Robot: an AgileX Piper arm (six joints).
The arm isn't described. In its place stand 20 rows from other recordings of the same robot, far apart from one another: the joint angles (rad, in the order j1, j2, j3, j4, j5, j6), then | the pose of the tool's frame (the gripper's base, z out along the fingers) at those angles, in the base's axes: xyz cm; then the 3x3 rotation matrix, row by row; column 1 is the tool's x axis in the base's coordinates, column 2 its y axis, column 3 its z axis.
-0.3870 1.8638 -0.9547 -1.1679 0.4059 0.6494 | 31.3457 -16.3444 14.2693; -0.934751 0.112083 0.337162; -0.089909 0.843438 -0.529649; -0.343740 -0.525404 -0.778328
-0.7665 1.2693 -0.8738 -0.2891 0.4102 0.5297 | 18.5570 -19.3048 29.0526; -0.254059 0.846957 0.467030; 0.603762 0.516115 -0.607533; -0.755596 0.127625 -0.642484
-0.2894 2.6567 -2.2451 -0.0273 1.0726 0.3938 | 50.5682 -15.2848 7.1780; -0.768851 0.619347 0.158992; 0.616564 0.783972 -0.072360; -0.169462 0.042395 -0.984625
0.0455 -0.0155 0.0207 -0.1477 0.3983 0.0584 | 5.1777 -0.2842 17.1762; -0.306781 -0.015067 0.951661; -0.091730 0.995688 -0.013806; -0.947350 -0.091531 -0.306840
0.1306 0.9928 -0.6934 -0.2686 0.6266 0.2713 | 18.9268 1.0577 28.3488; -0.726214 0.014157 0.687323; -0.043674 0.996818 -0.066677; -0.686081 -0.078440 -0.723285
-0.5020 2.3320 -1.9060 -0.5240 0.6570 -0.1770 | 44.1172 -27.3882 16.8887; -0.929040 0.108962 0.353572; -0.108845 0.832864 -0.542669; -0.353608 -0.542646 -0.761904
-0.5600 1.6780 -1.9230 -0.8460 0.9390 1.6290 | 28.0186 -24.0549 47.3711; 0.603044 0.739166 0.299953; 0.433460 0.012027 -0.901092; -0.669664 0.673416 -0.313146
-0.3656 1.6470 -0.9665 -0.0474 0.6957 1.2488 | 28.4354 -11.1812 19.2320; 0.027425 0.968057 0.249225; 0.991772 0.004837 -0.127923; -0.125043 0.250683 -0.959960
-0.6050 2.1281 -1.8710 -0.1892 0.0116 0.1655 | 42.9645 -29.7342 30.5109; -0.161767 0.566853 0.807780; 0.083066 0.823478 -0.561234; -0.983327 -0.023690 -0.180298
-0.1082 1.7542 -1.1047 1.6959 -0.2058 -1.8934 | 38.3205 -6.0184 22.9086; -0.594231 0.161433 0.787927; -0.126148 0.948819 -0.289534; -0.794340 -0.271445 -0.543453
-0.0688 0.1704 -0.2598 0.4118 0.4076 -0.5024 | 6.0130 1.0329 25.6776; -0.186386 -0.110569 0.976235; -0.106654 0.990052 0.091771; -0.976670 -0.087015 -0.196324
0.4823 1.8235 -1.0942 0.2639 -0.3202 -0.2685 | 36.4664 18.2482 22.4632; -0.282078 -0.398473 0.872726; -0.167300 0.916159 0.364230; -0.944692 -0.043266 -0.325093
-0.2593 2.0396 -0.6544 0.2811 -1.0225 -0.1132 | 31.8671 -10.6824 9.6356; -0.262484 0.477973 0.838239; 0.105992 0.877724 -0.467297; -0.959098 -0.033812 -0.281049
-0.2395 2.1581 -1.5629 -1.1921 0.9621 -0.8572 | 42.1134 -17.4240 18.4494; -0.338039 -0.927227 0.161184; -0.563147 0.062063 -0.824023; 0.754053 -0.369322 -0.543145
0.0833 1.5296 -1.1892 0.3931 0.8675 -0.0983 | 31.2823 5.2798 28.8411; -0.903050 -0.070201 0.423761; 0.081026 0.941002 0.328558; -0.421825 0.331040 -0.844083
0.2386 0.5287 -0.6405 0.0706 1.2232 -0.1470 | 6.1099 2.1073 29.2380; -0.790405 -0.369056 0.488935; -0.318156 0.929376 0.187182; -0.523485 -0.007608 -0.852001
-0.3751 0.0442 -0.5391 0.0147 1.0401 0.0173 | -0.0913 0.1600 29.0049; -0.402443 0.365823 0.839174; 0.185043 0.930269 -0.316793; -0.896548 0.027792 -0.442074
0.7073 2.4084 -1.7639 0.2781 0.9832 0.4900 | 33.9498 31.7572 8.0851; -0.992183 -0.053840 -0.112582; -0.076145 0.975932 0.204350; 0.098870 0.211325 -0.972402
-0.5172 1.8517 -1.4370 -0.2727 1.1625 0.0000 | 30.8940 -20.1620 23.6003; -0.915144 0.400871 -0.042586; 0.397551 0.879925 -0.260164; -0.066820 -0.255018 -0.964625
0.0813 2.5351 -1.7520 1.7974 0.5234 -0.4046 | 52.2286 8.7024 6.5675; -0.552458 0.460578 0.694736; 0.822131 0.163649 0.545271; 0.137447 0.872403 -0.469065
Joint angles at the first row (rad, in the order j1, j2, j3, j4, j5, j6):
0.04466, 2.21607, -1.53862, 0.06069, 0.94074, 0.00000
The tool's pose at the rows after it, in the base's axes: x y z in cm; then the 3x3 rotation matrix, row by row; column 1 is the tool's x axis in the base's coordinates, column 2 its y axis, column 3 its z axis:
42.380 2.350 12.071; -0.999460 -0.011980 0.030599; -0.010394 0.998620 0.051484; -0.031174 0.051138 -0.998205
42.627 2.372 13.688; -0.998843 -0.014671 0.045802; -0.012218 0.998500 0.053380; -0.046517 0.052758 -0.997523
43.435 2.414 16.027; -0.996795 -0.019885 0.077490; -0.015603 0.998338 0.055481; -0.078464 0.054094 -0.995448
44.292 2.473 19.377; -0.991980 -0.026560 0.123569; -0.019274 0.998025 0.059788; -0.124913 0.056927 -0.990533
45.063 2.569 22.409; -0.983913 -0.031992 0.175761; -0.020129 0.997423 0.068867; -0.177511 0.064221 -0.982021
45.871 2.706 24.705; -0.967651 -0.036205 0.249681; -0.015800 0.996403 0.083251; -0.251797 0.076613 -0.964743
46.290 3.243 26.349; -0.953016 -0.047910 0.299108; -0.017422 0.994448 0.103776; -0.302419 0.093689 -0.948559
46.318 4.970 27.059; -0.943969 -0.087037 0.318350; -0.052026 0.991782 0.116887; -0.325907 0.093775 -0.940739
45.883 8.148 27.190; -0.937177 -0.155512 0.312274; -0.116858 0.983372 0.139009; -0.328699 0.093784 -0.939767
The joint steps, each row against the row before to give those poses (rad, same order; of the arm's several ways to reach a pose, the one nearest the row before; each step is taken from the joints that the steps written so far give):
0.00000, -0.01225, -0.01029, 0.00000, 0.03029, 0.00000
0.00000, -0.02240, -0.02943, 0.00000, 0.03649, 0.00000
-0.00001, -0.01453, -0.07297, -0.00119, 0.05557, -0.00001
0.00001, -0.01912, -0.10269, 0.00025, 0.07519, 0.00001
0.00000, -0.00762, -0.10570, 0.00574, 0.06004, 0.00000
0.00000, 0.00001, -0.08518, 0.01165, 0.00877, 0.00000
0.00805, -0.00001, -0.05946, 0.01680, 0.00625, -0.00001
0.03701, 0.00003, -0.02547, 0.00000, 0.00068, 0.00002
0.06885, 0.00000, -0.00486, 0.00000, 0.00192, 0.00000

